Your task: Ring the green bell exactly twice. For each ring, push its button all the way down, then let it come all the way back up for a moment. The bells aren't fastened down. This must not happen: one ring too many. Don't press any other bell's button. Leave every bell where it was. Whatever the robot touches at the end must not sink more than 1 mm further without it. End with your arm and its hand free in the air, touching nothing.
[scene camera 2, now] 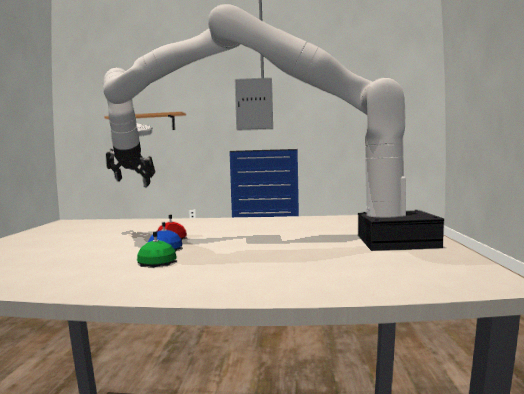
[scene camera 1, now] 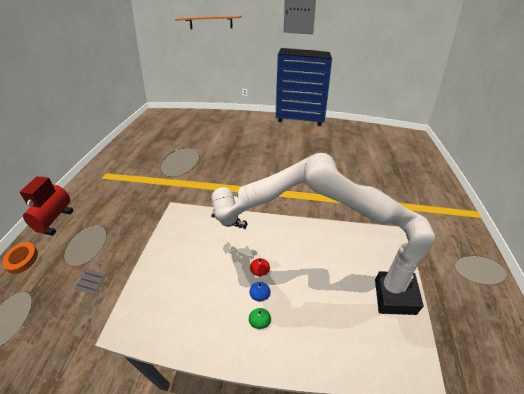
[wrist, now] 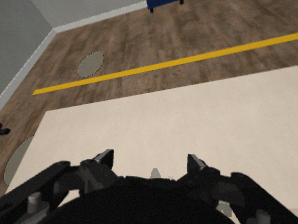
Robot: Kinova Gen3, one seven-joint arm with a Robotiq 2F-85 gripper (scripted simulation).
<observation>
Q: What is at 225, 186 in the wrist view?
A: The gripper.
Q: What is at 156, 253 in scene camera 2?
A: A green bell.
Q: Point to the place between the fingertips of the gripper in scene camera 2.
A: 133, 183
</observation>
